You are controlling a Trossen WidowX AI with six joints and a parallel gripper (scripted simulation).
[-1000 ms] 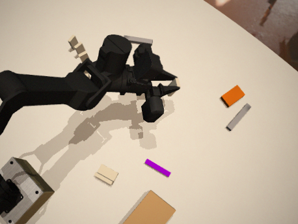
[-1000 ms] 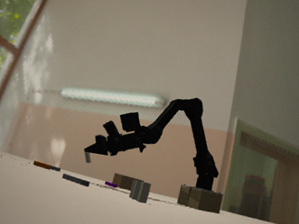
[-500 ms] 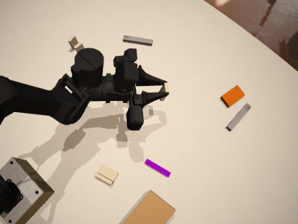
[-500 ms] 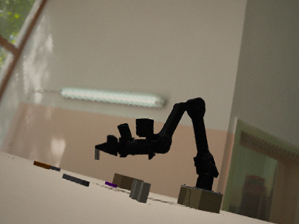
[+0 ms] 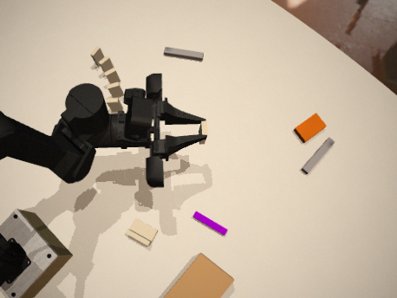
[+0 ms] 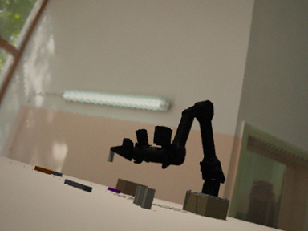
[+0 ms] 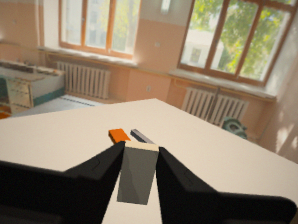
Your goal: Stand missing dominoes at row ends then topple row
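Right now my gripper tip is 10 cm past the purple bar, 11 cm to the left of it and 15 cm above it. From my gripper tip the other things lie so: orange block: 20 cm ahead, 12 cm to the right, 15 cm below; then box: 21 cm behind, 19 cm to the right, 13 cm below.
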